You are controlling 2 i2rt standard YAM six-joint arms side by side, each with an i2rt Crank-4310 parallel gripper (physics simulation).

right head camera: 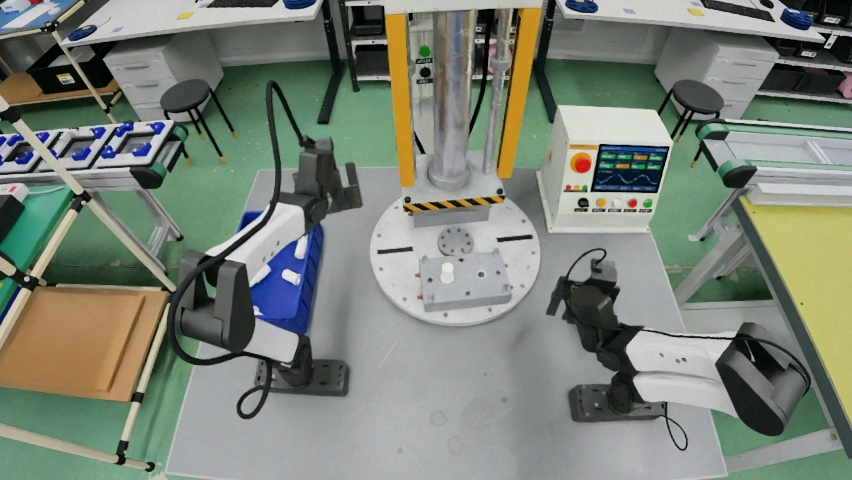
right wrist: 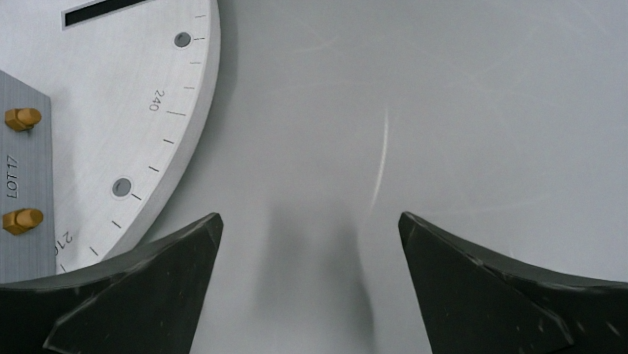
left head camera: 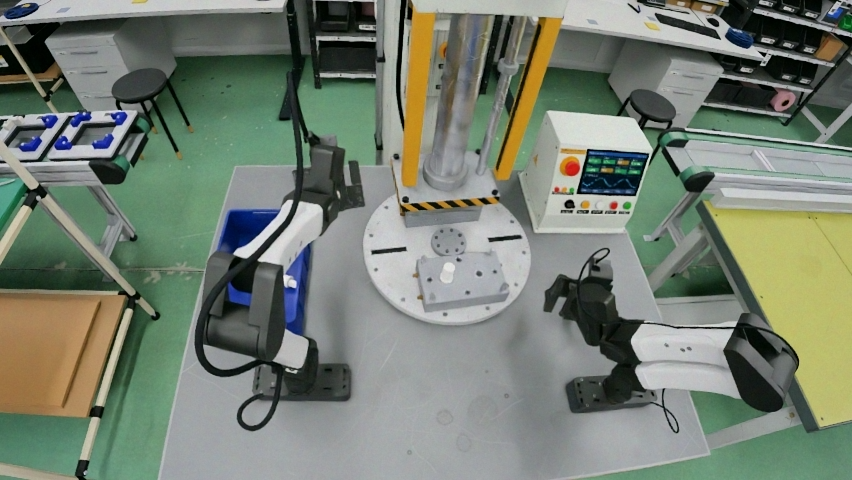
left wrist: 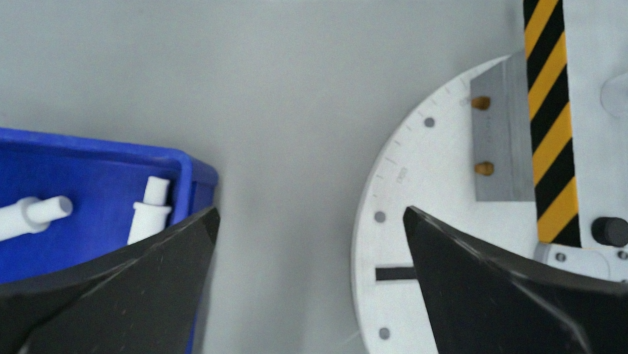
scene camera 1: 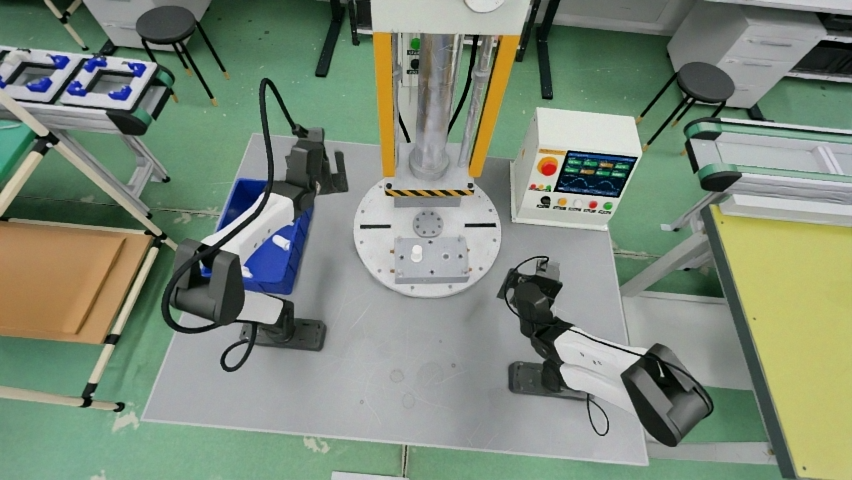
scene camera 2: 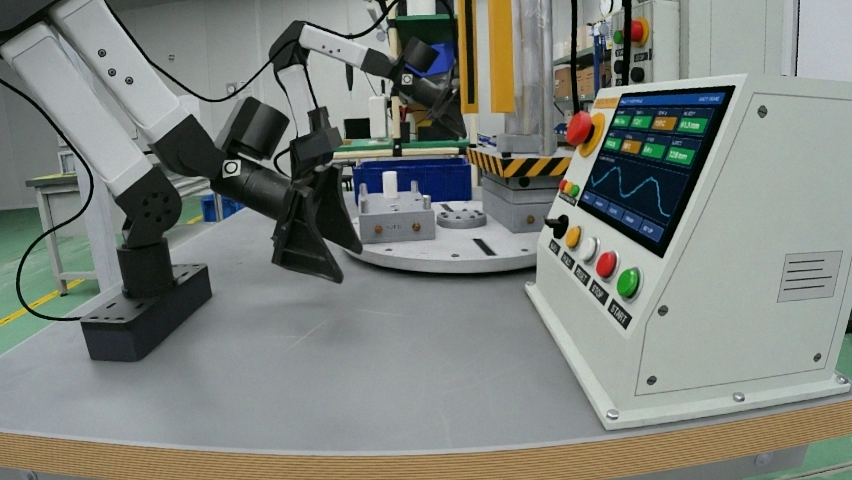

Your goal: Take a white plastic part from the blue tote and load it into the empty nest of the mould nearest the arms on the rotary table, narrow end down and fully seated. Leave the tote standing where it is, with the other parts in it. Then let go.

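Places are measured from the left arm's base along level axes (x ahead, y left, z up), in metres.
Pixels of known places: left gripper, between the fingertips: [right head camera: 339,200] [left wrist: 311,210] [scene camera 1: 328,180] [scene camera 2: 462,138]; right gripper, between the fingertips: [right head camera: 570,296] [right wrist: 311,216] [left head camera: 562,294] [scene camera 2: 353,264]; left arm's base, origin of its link: [right head camera: 300,374] [left head camera: 301,380] [scene camera 1: 283,331]; right arm's base, origin of its link: [right head camera: 619,400] [left head camera: 614,390] [scene camera 1: 552,380] [scene camera 2: 152,296].
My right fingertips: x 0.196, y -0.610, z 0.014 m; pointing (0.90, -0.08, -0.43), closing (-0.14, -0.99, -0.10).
Note:
Ahead of a thing's pixels: the offset from my right fingertips to its middle. "spot": to the spot under its first point.
The blue tote @(dx +0.060, dy +0.729, dz +0.004 m) [left head camera: 303,268] [right head camera: 313,268] [left wrist: 185,185] stands left of the rotary table [left head camera: 387,280] [right head camera: 393,280] [right wrist: 110,135], with several white parts @(spot: dx +0.056, dy +0.687, dz -0.017 m) [right head camera: 290,276] [scene camera 1: 280,242] @(spot: dx +0.162, dy +0.675, dz -0.016 m) [left wrist: 150,215] lying in it. The mould nearest the arms [left head camera: 465,292] [right head camera: 465,292] holds an upright white part @(dx +0.029, dy +0.293, dz +0.045 m) [left head camera: 447,272] [right head camera: 447,272] [scene camera 2: 389,184] in its left nest; its right nest [right head camera: 481,274] [scene camera 1: 445,256] is empty. My left gripper [left wrist: 311,210] is open and empty, high above the gap between tote and rotary table. My right gripper [right wrist: 311,216] [scene camera 2: 351,265] is open and empty, over the tabletop right of the rotary table.
The press column @(spot: dx +0.244, dy +0.298, dz +0.364 m) [left head camera: 456,101] [scene camera 1: 430,101] with yellow guards @(spot: dx +0.173, dy +0.383, dz +0.422 m) [left head camera: 418,95] rises over the rotary table's far side, above a second mould @(spot: dx +0.261, dy +0.386, dz +0.027 m) [left wrist: 502,140]. The white control box @(dx +0.345, dy -0.138, dz +0.084 m) [left head camera: 587,178] [scene camera 2: 739,238] stands at the back right. My left arm covers part of the tote in the head views.

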